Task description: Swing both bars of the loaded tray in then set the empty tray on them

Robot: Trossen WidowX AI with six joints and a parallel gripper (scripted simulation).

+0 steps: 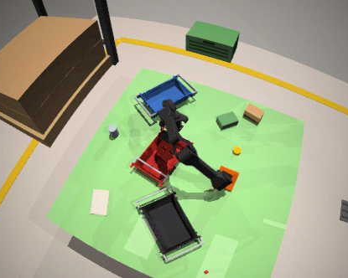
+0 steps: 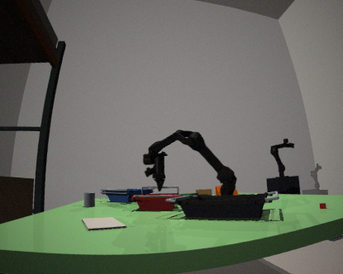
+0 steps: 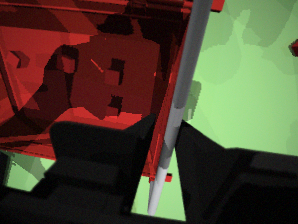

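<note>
Right now my gripper tip is 24 cm past the black tray, 44 cm to the right of it and 3 cm above it. The rest, counted from my gripper tip: yellow disc 35 cm behind, 14 cm to the right, 6 cm below; grey cylinder 35 cm ahead, 15 cm to the left, 4 cm below; green block 20 cm behind, 30 cm to the right, 5 cm below.
</note>
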